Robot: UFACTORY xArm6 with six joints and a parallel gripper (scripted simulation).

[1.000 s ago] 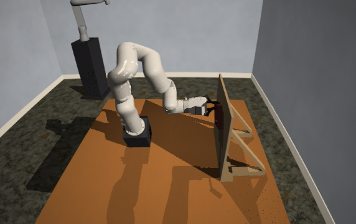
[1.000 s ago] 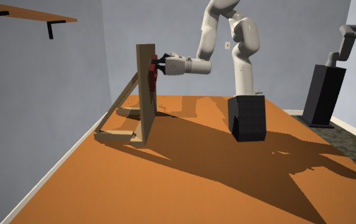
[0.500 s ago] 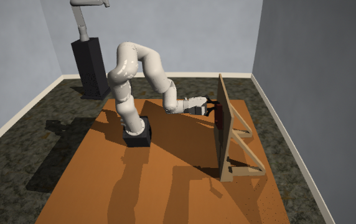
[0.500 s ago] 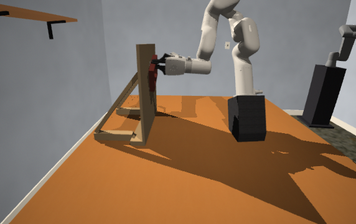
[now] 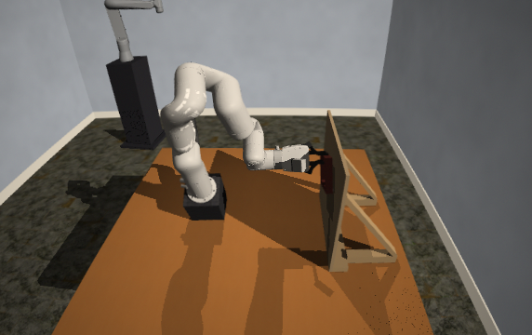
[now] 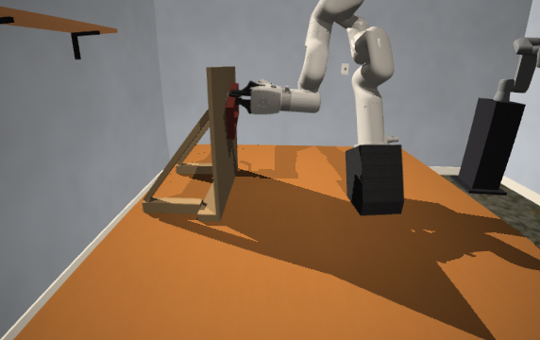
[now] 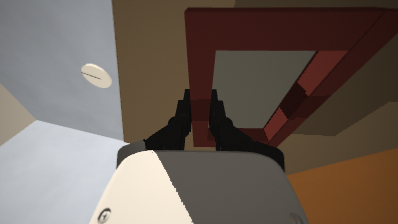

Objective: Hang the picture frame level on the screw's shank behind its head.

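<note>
My hand is 2 cm short of the dark red picture frame, 2 cm to the left of it and 5 cm above it. The rest, counted from my hand: upright wooden board: 4 cm ahead, 1 cm to the right, 13 cm below.
</note>
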